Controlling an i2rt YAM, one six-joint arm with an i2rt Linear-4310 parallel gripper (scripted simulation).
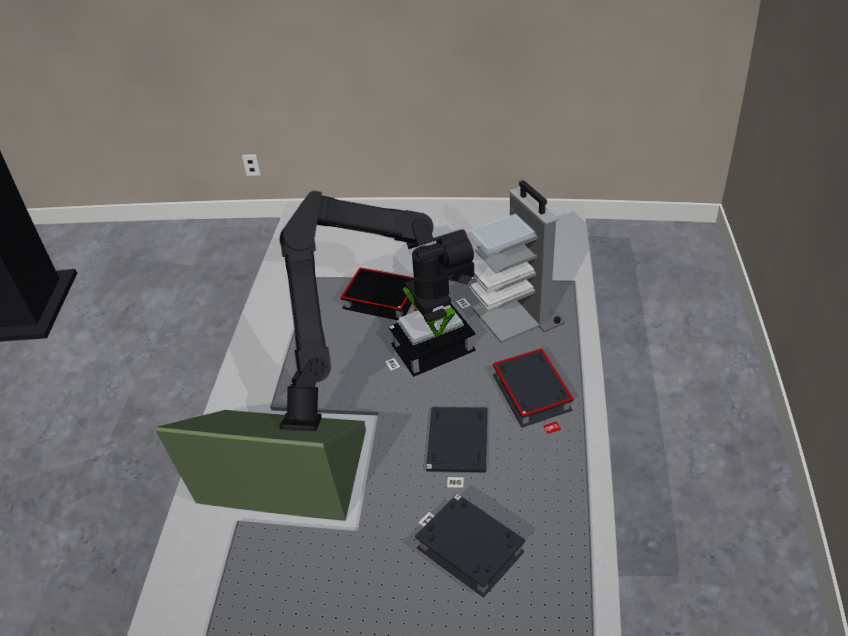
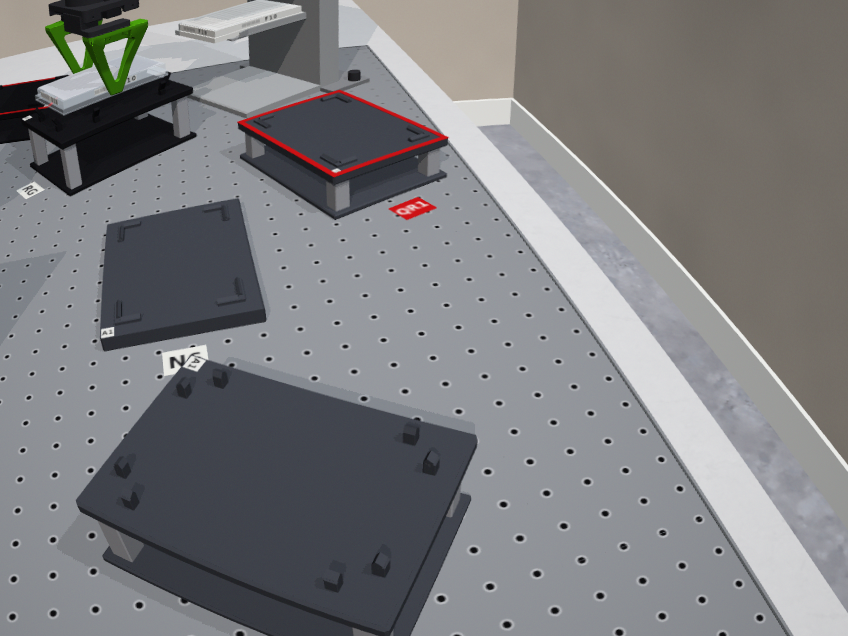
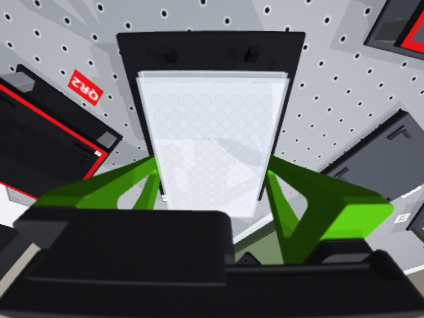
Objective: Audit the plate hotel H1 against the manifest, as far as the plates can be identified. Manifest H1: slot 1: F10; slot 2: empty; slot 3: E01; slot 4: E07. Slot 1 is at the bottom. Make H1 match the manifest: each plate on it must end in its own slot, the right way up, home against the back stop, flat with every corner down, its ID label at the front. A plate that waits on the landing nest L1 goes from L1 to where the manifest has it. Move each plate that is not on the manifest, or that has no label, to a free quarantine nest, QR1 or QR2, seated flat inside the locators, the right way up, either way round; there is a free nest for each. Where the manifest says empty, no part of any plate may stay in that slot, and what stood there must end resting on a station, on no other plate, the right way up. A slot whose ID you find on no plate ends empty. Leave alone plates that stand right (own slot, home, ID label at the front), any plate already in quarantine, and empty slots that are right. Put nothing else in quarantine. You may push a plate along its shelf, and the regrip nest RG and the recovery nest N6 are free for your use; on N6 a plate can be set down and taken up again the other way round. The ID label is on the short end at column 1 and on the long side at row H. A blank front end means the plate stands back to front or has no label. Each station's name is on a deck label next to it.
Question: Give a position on a clear well plate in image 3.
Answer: At 212,131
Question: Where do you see a black regrip nest RG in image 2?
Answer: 77,126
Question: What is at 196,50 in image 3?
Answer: A black regrip nest RG.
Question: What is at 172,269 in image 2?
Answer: A flat N6 pad.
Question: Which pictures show the clear well plate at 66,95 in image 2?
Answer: Image 1, image 2 and image 3: all of them.
